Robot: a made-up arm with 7 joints. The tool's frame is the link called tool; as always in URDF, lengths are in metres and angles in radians.
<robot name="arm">
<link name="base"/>
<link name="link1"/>
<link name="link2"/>
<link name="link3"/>
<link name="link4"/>
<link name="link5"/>
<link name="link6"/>
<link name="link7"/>
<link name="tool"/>
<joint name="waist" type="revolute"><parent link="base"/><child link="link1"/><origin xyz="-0.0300 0.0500 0.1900"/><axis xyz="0 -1 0"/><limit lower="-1.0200" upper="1.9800"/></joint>
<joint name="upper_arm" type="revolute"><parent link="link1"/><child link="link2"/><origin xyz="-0.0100 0.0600 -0.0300"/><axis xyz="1 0 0"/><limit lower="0.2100" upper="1.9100"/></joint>
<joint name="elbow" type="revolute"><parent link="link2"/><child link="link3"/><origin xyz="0.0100 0.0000 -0.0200"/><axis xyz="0 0 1"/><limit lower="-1.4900" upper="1.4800"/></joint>
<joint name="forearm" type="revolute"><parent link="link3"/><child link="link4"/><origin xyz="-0.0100 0.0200 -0.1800"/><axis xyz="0 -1 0"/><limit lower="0.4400" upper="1.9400"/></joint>
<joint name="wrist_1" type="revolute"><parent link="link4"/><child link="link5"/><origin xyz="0.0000 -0.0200 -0.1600"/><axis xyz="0 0 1"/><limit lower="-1.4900" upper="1.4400"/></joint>
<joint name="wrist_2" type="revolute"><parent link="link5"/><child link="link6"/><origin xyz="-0.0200 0.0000 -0.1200"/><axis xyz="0 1 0"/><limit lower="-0.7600" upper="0.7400"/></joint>
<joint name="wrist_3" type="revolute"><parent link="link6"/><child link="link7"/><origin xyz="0.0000 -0.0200 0.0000"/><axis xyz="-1 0 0"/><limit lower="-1.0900" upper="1.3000"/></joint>
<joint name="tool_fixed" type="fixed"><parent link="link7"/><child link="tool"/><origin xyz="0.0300 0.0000 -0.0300" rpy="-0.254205 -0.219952 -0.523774"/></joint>
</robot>
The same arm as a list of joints. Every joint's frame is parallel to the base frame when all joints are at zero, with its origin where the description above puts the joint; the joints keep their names.
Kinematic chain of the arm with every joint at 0, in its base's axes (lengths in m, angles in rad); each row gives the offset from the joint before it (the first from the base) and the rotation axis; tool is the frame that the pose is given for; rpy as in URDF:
waist: xyz -0.0300 0.0500 0.1900 axis -y
upper_arm: xyz -0.0100 0.0600 -0.0300 axis +x
elbow: xyz 0.0100 0.0000 -0.0200 axis +z
forearm: xyz -0.0100 0.0200 -0.1800 axis -y
wrist_1: xyz 0.0000 -0.0200 -0.1600 axis +z
wrist_2: xyz -0.0200 0.0000 -0.1200 axis +y
wrist_3: xyz 0.0000 -0.0200 0.0000 axis -x
tool: xyz 0.0300 0.0000 -0.0300 rpy -0.2542 -0.2200 -0.5238
Joint limits (rad, base to tool): -1.0200..1.9800 0.2100..1.9100 -1.4900..1.4800 0.4400..1.9400 -1.4900..1.4400 -0.7600..0.7400 -1.0900..1.3000

